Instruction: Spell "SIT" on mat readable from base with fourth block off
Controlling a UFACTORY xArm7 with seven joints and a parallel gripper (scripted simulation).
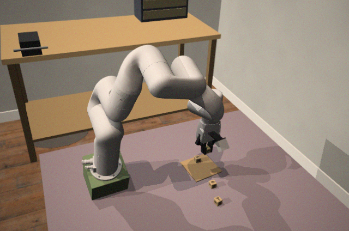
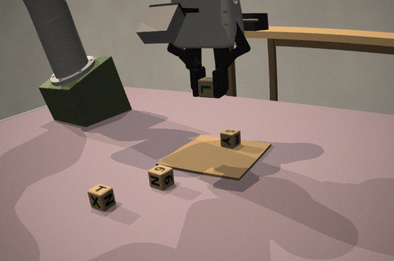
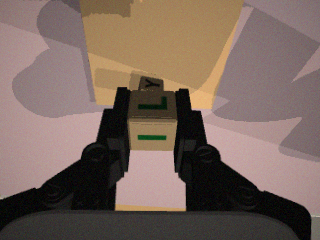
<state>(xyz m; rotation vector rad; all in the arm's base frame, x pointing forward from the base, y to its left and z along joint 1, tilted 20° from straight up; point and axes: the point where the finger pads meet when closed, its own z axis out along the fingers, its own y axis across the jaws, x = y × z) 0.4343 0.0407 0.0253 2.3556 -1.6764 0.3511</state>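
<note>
Now: the tan mat 1 cm behind my hand, 2 cm to the left of it and 12 cm below it. The rest, counted from my hand: wooden block: 1 cm behind, 20 cm to the right, 11 cm below.
</note>
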